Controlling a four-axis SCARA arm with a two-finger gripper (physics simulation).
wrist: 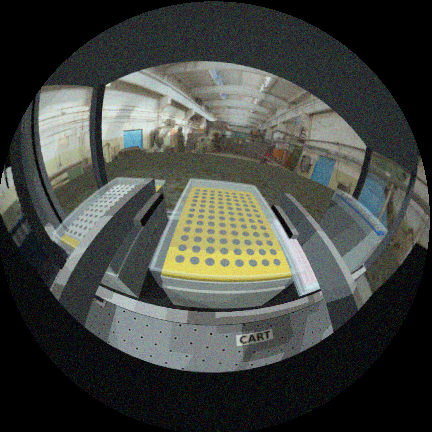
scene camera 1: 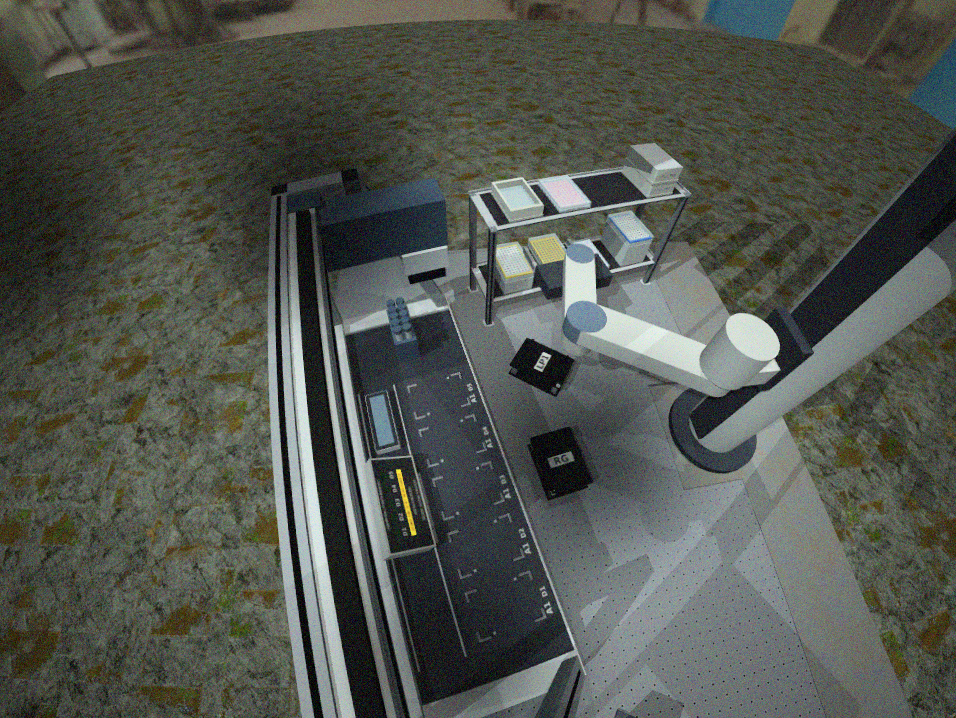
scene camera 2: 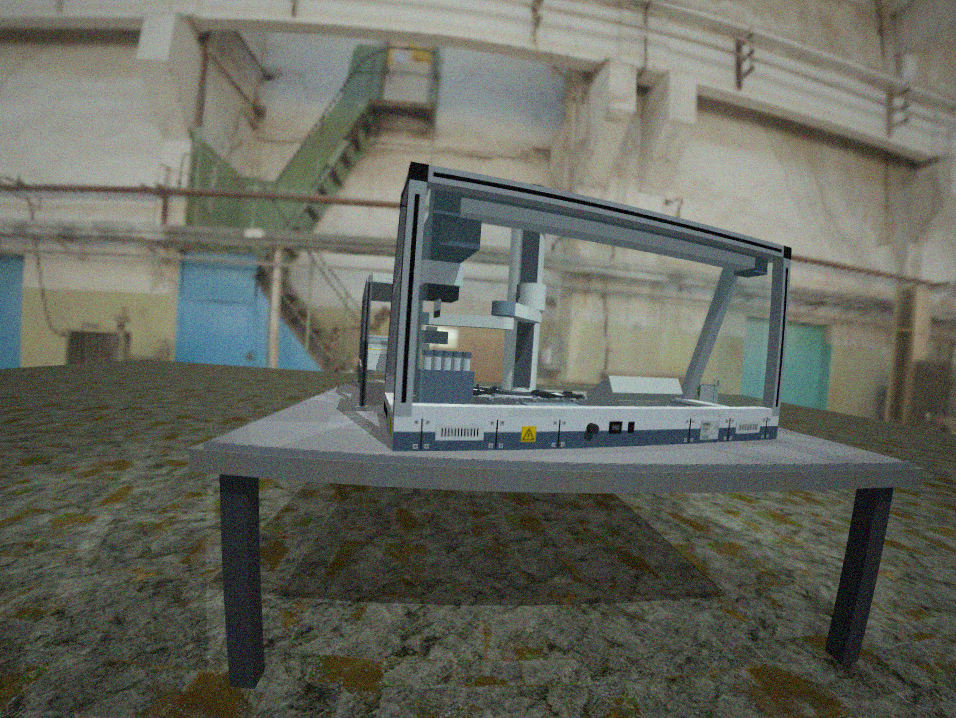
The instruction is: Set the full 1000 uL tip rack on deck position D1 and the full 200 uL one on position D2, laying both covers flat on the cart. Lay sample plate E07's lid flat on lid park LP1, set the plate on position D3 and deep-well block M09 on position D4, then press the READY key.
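Note:
A yellow-topped tip rack (scene camera 1: 547, 248) (wrist: 225, 232) stands on the cart's lower shelf. My gripper (wrist: 219, 191) is open, its fingers either side of this rack in the wrist view; the arm hides the fingertips in scene camera 1. A white-and-yellow rack (scene camera 1: 513, 266) (wrist: 100, 212) stands to its left, a blue-edged rack (scene camera 1: 629, 238) (wrist: 350, 237) to its right. A pink plate (wrist: 304, 265) lies between the yellow and blue-edged racks. Another pink plate (scene camera 1: 564, 193) lies on the upper shelf. Deck positions D1 to D4 hold nothing. Which items are E07 and M09 is not legible.
The cart (scene camera 1: 490, 278) (wrist: 215, 317) has an open-topped pale box (scene camera 1: 516, 198) and stacked white boxes (scene camera 1: 655, 168) on top. Black lid park LP1 (scene camera 1: 556, 377) and black block RG (scene camera 1: 568, 483) are beside the deck (scene camera 1: 471, 533). A blue tube block (scene camera 1: 401, 328) (scene camera 2: 445, 384) stands at one deck end.

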